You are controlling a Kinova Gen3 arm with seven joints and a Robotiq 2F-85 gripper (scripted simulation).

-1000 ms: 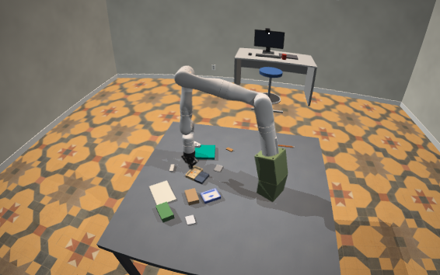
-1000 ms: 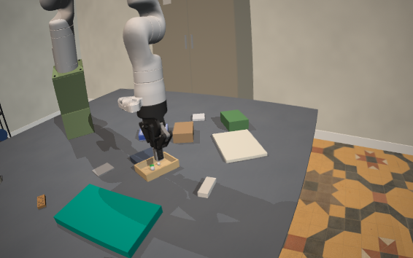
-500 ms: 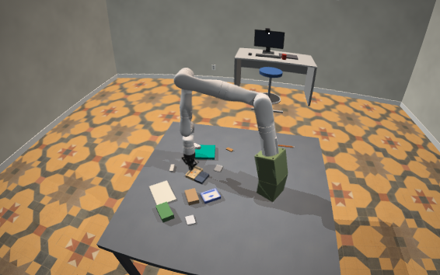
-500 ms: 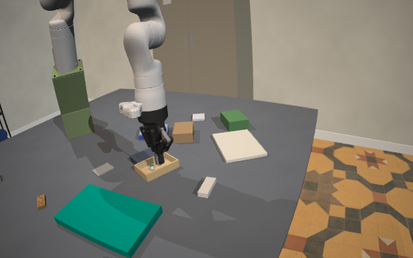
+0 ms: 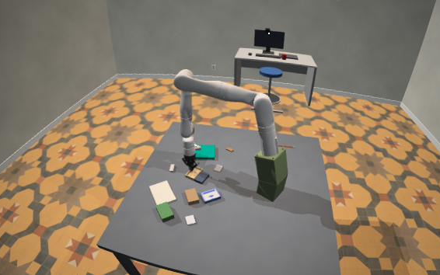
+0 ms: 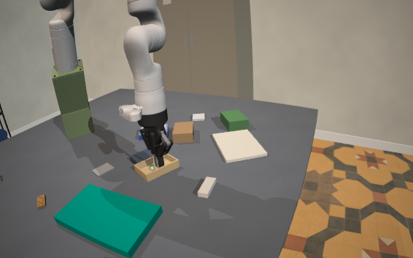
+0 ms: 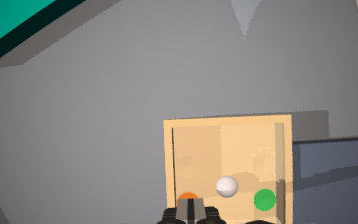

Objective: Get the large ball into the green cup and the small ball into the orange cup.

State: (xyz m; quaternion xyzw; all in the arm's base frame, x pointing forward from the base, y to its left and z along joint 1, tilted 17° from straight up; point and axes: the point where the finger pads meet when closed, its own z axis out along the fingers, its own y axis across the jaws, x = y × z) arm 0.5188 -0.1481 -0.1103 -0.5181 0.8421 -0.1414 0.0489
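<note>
Right now the dark blue block is 7 cm behind my hand, 5 cm to the left of it and 3 cm below it. Round my hand: small white block: 14 cm ahead, 3 cm to the right, 3 cm below; then covered wooden puzzle: 3 cm below, 2 cm behind, 1 cm to the left; then grey tile: 18 cm behind, 5 cm to the right, 4 cm below.
</note>
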